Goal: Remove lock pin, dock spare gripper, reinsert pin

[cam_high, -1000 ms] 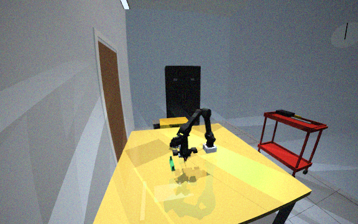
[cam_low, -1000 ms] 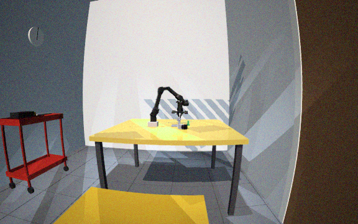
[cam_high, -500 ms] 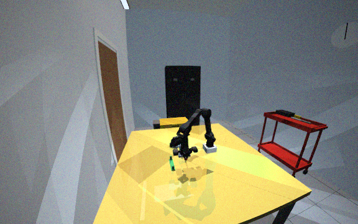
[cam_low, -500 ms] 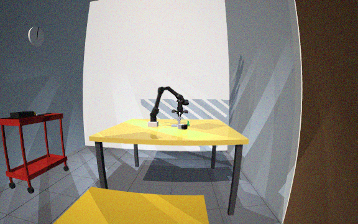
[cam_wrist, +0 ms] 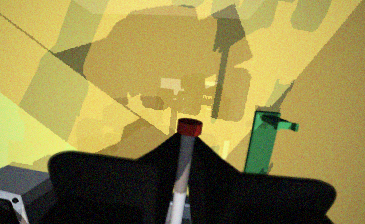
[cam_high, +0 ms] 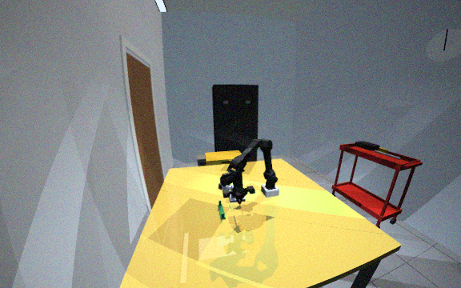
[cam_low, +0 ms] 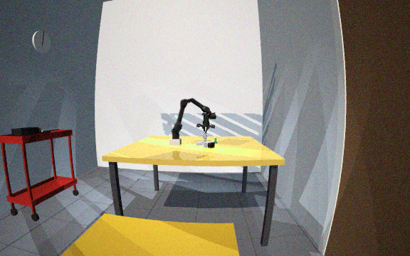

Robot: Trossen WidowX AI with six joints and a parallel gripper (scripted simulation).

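My gripper tip is now 10 cm short of the green bracket, 6 cm to the left of it and 6 cm above it. The rest, counted from my gripper tip: spare gripper 1 cm ahead, 32 cm to the right, 6 cm below; then mount 3 cm behind, 17 cm to the right, 3 cm below.
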